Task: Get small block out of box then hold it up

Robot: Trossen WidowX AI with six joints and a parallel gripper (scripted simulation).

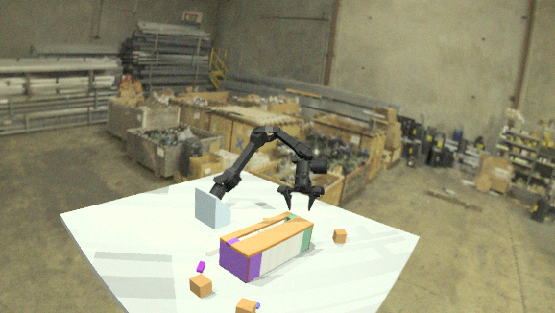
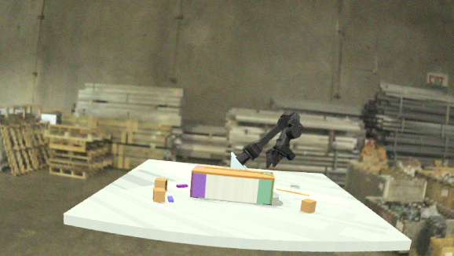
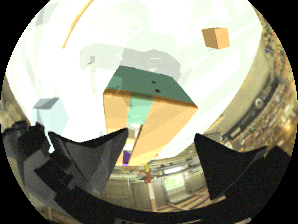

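Right now my gripper tip is 2 cm past the small tan block, 14 cm to the left of it and 8 cm above it. From my gripper tip the other things lie so: small purple piece: 7 cm behind, 44 cm to the right, 16 cm below; thin orange stick: 20 cm behind, 14 cm to the left, 16 cm below.
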